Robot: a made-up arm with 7 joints.
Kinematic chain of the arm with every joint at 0, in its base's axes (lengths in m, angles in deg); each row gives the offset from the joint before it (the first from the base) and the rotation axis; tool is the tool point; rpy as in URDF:
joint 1: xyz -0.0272 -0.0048 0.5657 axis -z
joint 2: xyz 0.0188 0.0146 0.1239 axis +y
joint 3: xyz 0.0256 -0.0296 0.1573 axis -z
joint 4: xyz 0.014 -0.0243 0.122 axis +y
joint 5: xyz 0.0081 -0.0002 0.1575 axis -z
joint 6: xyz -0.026 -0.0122 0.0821 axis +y
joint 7: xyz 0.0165 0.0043 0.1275 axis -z
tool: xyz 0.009 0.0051 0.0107 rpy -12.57 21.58 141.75
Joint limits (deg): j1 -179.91..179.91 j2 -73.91..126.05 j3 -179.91..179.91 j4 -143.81..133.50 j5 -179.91..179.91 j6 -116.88..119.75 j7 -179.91..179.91
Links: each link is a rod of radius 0.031 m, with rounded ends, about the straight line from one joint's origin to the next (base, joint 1, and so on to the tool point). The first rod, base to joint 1, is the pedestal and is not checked.
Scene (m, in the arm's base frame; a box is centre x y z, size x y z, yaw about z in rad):
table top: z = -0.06
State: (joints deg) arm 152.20 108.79 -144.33 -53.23 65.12 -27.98 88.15
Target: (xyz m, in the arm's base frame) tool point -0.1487 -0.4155 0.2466
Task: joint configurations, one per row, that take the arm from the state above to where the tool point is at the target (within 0.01 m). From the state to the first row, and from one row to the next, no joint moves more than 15 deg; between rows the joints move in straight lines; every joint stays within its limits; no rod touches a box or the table.
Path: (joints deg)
1: 139.78 108.30 -152.42 -51.77 64.30 -24.16 87.97
2: 127.36 107.80 -160.51 -50.31 63.49 -20.33 87.79
3: 114.94 107.31 -168.61 -48.84 62.67 -16.51 87.60
4: 102.52 106.81 -176.70 -47.38 61.86 -12.68 87.42

